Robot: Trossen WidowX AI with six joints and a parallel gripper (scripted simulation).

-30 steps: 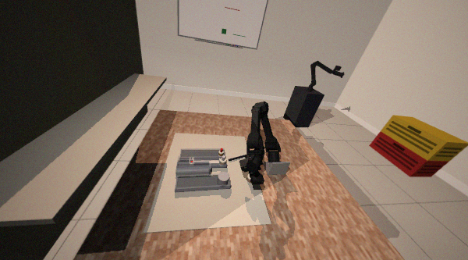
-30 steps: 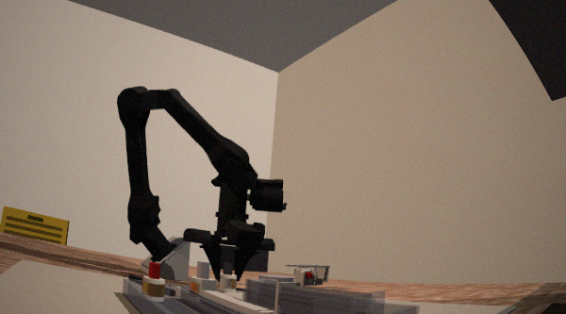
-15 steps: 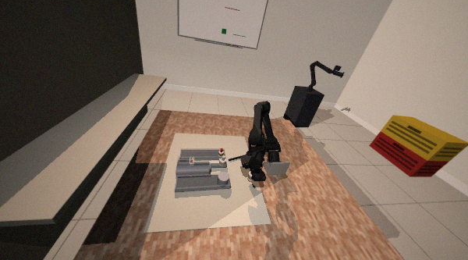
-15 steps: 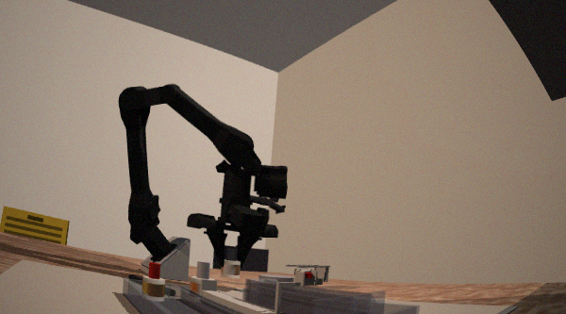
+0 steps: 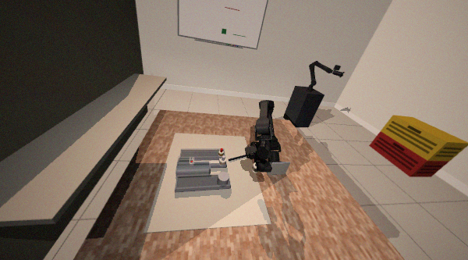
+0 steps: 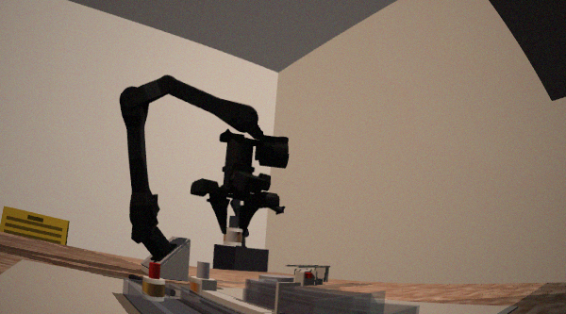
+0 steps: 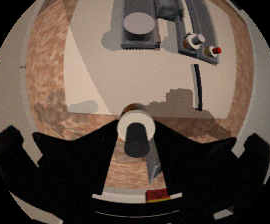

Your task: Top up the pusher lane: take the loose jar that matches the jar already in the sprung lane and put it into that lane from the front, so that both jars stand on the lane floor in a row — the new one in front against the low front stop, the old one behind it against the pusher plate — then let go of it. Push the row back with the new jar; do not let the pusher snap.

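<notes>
The grey cylinder lies 17 cm ahead of my gripper tip, 2 cm to the right of it and 10 cm below it. Also, from my gripper tip: red mark (33 cm ahead, 12 cm to the right, 5 cm below); grey lane rack (29 cm ahead, 13 cm to the right, 11 cm below).
</notes>
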